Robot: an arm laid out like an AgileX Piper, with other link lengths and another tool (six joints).
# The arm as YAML. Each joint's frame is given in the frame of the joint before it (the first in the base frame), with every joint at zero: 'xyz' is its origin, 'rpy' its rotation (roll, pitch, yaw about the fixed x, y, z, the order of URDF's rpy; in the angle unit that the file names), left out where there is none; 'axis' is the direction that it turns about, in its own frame. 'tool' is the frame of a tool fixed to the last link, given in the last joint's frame.
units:
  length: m
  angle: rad
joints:
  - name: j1
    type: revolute
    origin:
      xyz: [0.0, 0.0, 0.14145]
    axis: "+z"
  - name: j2
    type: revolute
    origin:
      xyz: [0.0, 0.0, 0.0]
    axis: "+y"
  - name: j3
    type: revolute
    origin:
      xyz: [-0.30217, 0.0, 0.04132]
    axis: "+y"
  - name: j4
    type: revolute
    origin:
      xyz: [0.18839, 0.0, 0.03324]
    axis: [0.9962, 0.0, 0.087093]
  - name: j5
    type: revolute
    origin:
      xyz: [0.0, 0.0, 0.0]
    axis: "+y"
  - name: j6
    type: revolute
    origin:
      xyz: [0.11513, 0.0, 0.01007]
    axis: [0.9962, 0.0, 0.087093]
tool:
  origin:
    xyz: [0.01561, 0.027, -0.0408]
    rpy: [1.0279, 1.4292, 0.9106]
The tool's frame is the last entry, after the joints.
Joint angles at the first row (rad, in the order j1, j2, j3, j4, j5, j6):
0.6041, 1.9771, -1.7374, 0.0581, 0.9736, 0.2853
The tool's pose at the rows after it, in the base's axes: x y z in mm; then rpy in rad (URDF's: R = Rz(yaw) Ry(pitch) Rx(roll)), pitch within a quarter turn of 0, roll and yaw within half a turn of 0:
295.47, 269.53, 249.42, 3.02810, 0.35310, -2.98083
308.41, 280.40, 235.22, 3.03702, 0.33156, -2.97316
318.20, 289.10, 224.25, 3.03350, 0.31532, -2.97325
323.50, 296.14, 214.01, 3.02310, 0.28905, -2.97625
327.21, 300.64, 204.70, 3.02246, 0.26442, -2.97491
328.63, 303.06, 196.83, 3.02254, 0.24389, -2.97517
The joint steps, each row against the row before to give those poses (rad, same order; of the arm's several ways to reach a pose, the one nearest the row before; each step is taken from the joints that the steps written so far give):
0.0193, 0.1055, -0.1274, 0.0109, 0.0498, 0.0000
0.0024, 0.0846, -0.0983, 0.0017, 0.0368, 0.0000
0.0000, 0.0668, -0.0820, 0.0100, 0.0284, 0.0000
0.0000, 0.0524, -0.0566, 0.0204, 0.0234, 0.0000
0.0000, 0.0432, -0.0458, 0.0113, 0.0245, 0.0000
0.0000, 0.0262, -0.0164, 0.0089, 0.0087, 0.0004

